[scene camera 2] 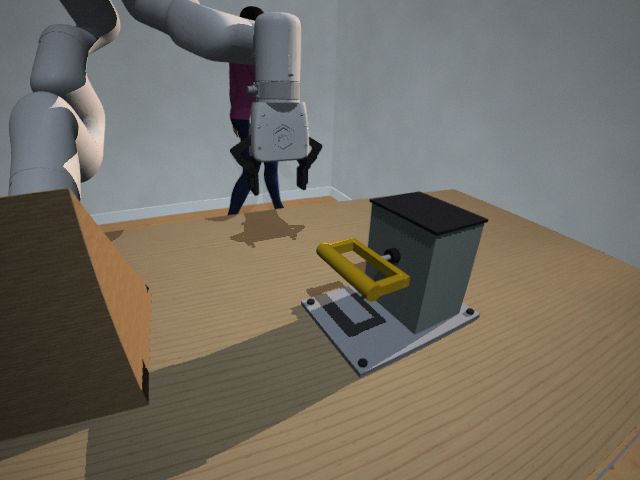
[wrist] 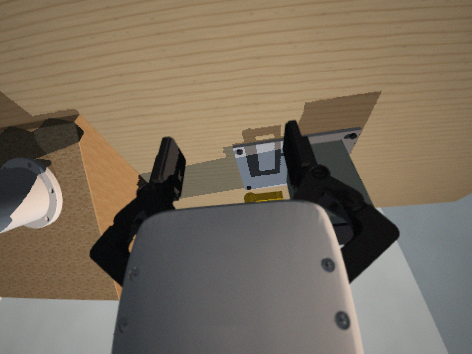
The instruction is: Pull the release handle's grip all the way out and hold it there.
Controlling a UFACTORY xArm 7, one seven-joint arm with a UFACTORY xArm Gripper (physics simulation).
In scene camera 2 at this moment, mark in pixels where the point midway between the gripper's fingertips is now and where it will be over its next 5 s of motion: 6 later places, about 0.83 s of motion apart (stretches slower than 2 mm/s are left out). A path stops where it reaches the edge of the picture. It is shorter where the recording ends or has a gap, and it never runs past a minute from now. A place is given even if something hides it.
The gripper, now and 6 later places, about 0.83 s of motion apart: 278, 190; 300, 204; 323, 225; 321, 233; 337, 231; 339, 241; 340, 230
